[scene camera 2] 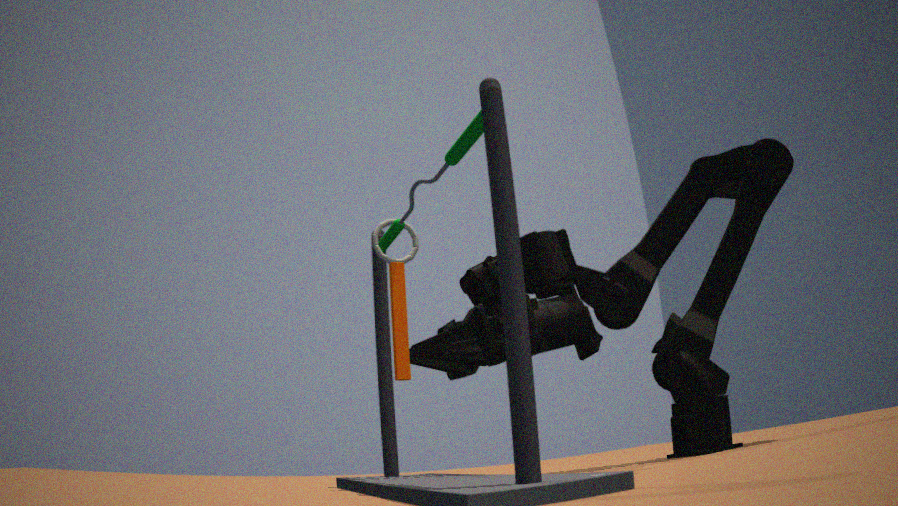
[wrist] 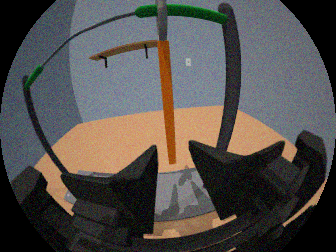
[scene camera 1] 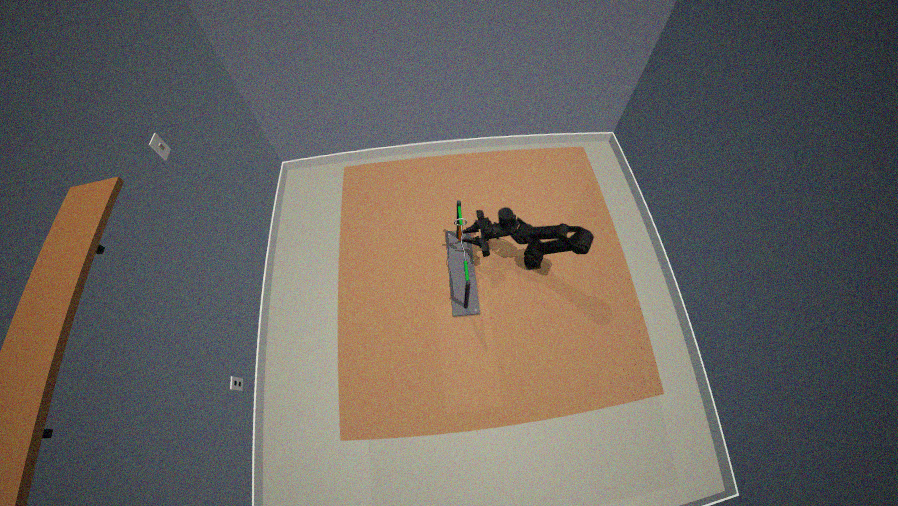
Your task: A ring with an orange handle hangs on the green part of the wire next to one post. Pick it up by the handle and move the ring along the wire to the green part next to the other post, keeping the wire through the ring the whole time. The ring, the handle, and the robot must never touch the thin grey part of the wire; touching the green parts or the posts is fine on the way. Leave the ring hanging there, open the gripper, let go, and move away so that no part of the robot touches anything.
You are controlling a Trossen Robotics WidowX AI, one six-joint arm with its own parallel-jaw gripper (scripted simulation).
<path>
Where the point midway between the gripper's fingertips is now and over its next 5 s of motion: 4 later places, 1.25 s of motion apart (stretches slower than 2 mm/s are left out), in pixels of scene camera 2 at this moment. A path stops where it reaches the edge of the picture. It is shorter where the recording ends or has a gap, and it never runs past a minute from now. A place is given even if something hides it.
My gripper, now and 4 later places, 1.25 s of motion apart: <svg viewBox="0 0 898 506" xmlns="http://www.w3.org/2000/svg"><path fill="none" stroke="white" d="M406 354L371 363L371 352L391 352L479 316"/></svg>
</path>
